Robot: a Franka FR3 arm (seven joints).
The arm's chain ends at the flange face. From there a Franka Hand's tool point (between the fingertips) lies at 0.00 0.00 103.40 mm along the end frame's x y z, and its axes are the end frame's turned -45 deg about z.
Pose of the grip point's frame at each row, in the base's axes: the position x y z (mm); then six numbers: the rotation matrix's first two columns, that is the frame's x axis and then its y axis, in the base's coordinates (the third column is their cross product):
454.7 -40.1 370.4 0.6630 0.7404 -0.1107 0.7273 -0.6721 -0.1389
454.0 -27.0 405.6 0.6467 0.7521 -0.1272 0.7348 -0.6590 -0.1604
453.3 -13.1 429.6 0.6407 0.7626 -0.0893 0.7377 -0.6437 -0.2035
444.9 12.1 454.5 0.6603 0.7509 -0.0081 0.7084 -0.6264 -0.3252
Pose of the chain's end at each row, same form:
473.0 -41.3 472.2 0.9831 0.0483 -0.1765 0.0455 -0.9988 -0.0199
475.1 -28.1 506.8 0.9769 0.0658 -0.2034 0.0623 -0.9978 -0.0235
475.3 -19.8 530.4 0.9747 0.0841 -0.2070 0.0686 -0.9944 -0.0808
470.7 -9.5 552.3 0.9678 0.0880 -0.2357 0.0340 -0.9739 -0.2242

